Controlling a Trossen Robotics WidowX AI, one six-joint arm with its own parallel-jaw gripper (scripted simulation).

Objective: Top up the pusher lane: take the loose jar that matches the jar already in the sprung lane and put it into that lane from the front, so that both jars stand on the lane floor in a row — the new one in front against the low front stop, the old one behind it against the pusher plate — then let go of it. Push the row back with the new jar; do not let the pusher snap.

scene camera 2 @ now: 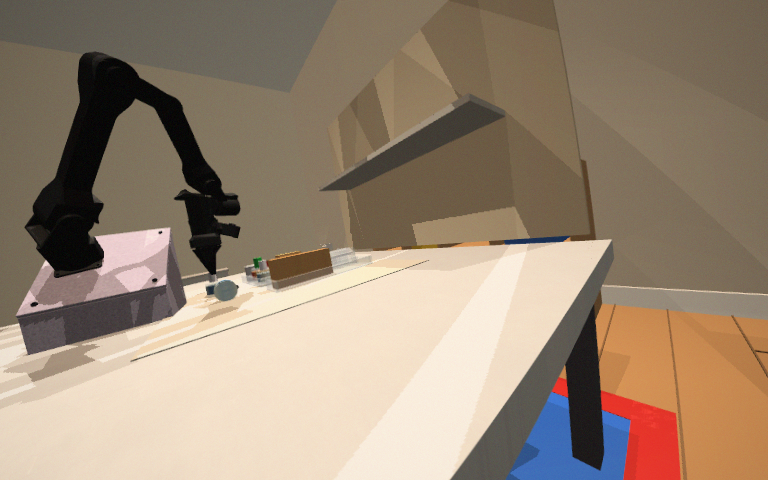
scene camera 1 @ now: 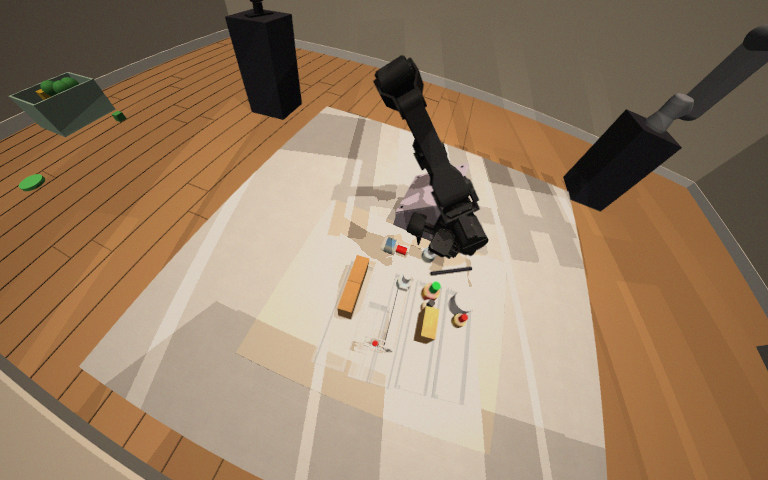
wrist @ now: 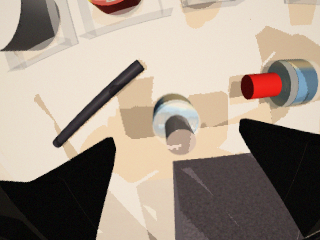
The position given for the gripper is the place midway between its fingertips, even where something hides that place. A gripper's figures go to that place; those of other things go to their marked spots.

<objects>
The gripper [wrist: 177, 134] is 0.10 m from the lens. A jar [wrist: 176, 124]: 0.10 m from the lens. A black rod [wrist: 133, 70]: 0.14 m from the lens. The marked spots on the jar and the black rod are 0.07 m apart.
</objects>
